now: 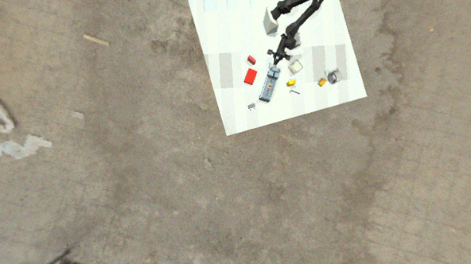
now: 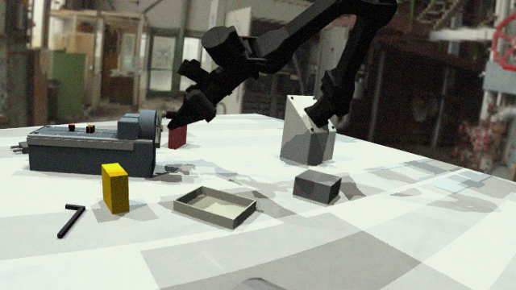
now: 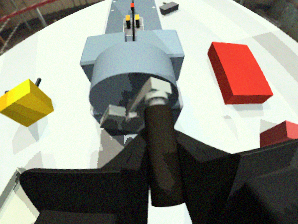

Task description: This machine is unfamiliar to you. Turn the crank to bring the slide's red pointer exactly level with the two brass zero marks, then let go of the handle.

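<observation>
Right now the dark crank handle is 1 cm behind my gripper tip, 1 cm to the left of it and 3 cm above it. The rest, counted from my gripper tip: flat red block (2 cm behind, 20 cm to the right, 7 cm below); then red pointer (16 cm ahead, 13 cm to the right, 1 cm below); then yellow block (18 cm ahead, 9 cm to the left, 6 cm below).
</observation>
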